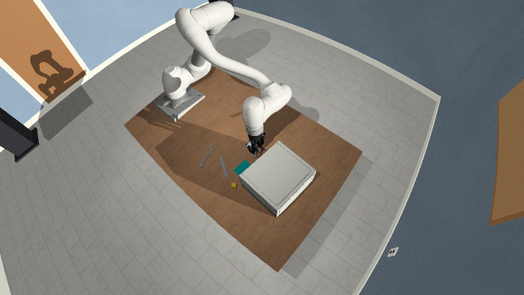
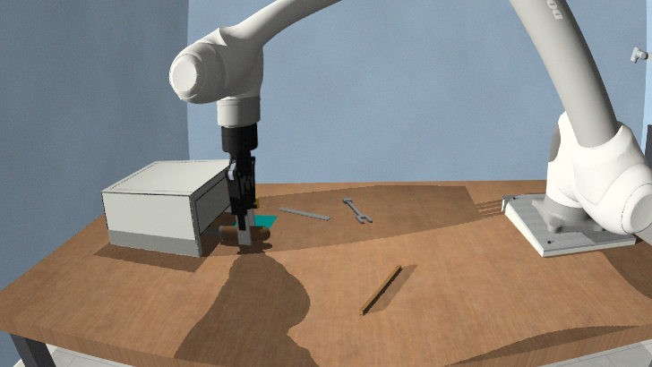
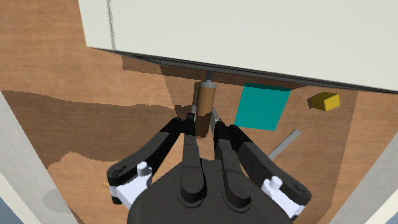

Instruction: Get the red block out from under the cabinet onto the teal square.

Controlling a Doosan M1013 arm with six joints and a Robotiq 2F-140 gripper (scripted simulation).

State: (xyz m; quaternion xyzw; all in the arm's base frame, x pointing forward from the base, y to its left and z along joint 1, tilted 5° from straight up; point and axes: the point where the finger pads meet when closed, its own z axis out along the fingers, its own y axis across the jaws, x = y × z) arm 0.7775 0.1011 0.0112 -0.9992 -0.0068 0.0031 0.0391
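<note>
My gripper is now 30 mm short of the teal square, 120 mm to the left of it and 40 mm above it. Also, from my hand: flat grey bar (80 mm behind, 200 mm to the right, 40 mm below); then red block (200 mm ahead, 110 mm to the right, 20 mm below); then rod tool (120 mm ahead, 40 mm to the right, 20 mm below).
</note>
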